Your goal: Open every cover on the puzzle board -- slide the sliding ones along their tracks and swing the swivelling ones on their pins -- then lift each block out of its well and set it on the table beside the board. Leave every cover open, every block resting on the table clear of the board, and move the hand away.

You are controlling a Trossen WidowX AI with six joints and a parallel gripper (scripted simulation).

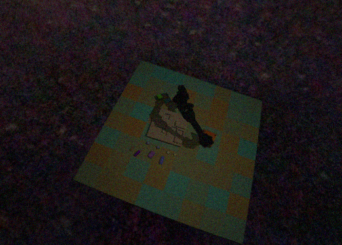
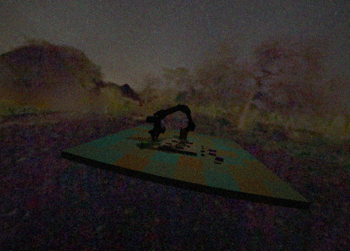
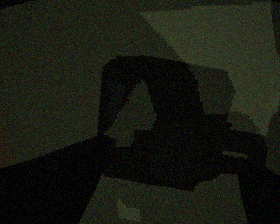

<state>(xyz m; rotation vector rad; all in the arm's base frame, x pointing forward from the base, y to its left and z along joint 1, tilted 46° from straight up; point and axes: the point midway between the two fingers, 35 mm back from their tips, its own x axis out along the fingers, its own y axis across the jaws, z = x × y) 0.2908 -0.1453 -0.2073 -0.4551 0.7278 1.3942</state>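
Now: the cyan block 140 mm ahead of my gripper tip and 20 mm to the right of it. Round my gripper tip: green block: 220 mm ahead, 20 mm to the right, 10 mm above.
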